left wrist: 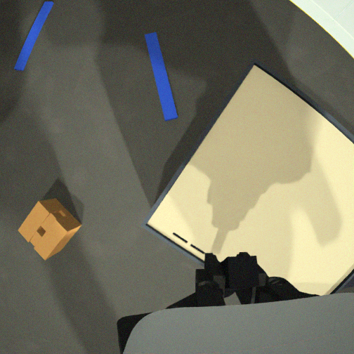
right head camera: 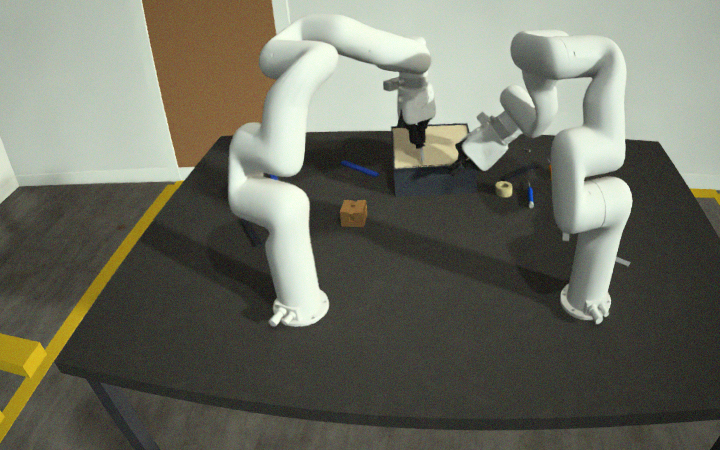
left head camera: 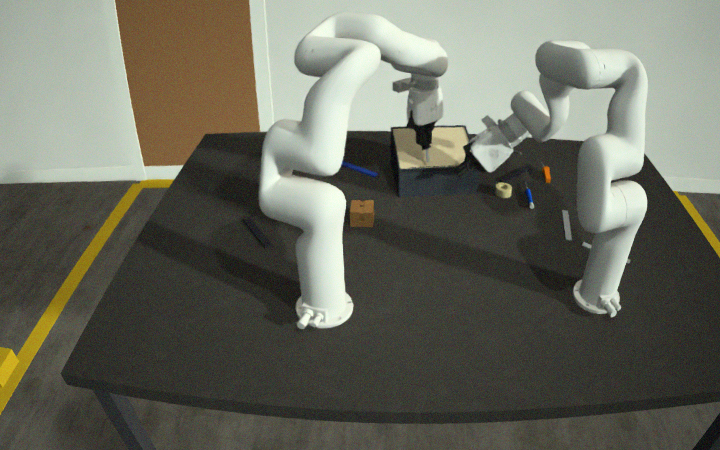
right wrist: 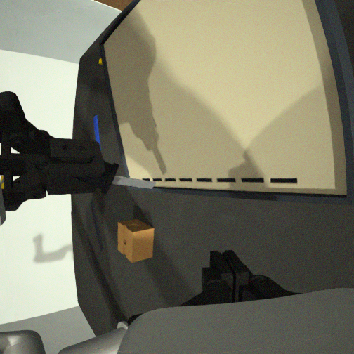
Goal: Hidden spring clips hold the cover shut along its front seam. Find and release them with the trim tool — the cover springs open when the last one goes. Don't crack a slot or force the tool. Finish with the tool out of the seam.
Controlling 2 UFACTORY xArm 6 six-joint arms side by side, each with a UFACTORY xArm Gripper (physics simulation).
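Pixels of known places: left gripper, fingertip midpoint: (right head camera: 417,142) (left head camera: 423,143); right gripper, fingertip midpoint: (right head camera: 450,172) (left head camera: 456,174); left arm's base at its link origin: (right head camera: 301,307) (left head camera: 324,308); right arm's base at its link origin: (right head camera: 585,301) (left head camera: 595,296).
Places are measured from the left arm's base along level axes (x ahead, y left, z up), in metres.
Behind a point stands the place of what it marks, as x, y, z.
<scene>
The beige cover (left head camera: 455,139) @[0.688, -0.135, 0.117] (right head camera: 446,139) @[0.670, -0.112, 0.115] (left wrist: 280,120) (right wrist: 240,75) lies flat and closed on the dark box (left head camera: 435,183) @[0.538, -0.111, 0.040] (right head camera: 435,183) @[0.542, -0.120, 0.037]. In the right wrist view a row of dark slots (right wrist: 186,180) runs along its front edge. My left gripper (left head camera: 424,141) @[0.546, -0.070, 0.157] (right head camera: 418,140) @[0.546, -0.070, 0.157] (right wrist: 96,166) is shut on the trim tool (left head camera: 426,155) @[0.534, -0.082, 0.127] (right head camera: 422,154) @[0.537, -0.086, 0.126] (right wrist: 134,182), whose pale blade points down, slightly tilted, at the front edge near the left end of the slots. Whether the tip is in a slot is unclear; the left wrist view hides it. My right gripper (left head camera: 467,153) (right wrist: 219,269) is shut and empty, by the box's right side.
An orange-brown notched block (left head camera: 362,213) @[0.325, 0.031, 0.040] (right head camera: 353,213) @[0.323, 0.027, 0.042] (left wrist: 49,230) (right wrist: 136,241) stands front left of the box. A blue bar (left head camera: 361,169) @[0.603, 0.139, 0.006] (right head camera: 360,168) @[0.607, 0.150, 0.006] (left wrist: 161,76) lies left of it. A tape roll (left head camera: 503,190) @[0.595, -0.307, 0.025] (right head camera: 503,189) @[0.595, -0.309, 0.025] and blue-handled tool (left head camera: 529,197) @[0.602, -0.389, 0.014] (right head camera: 530,196) @[0.603, -0.390, 0.014] lie right.
</scene>
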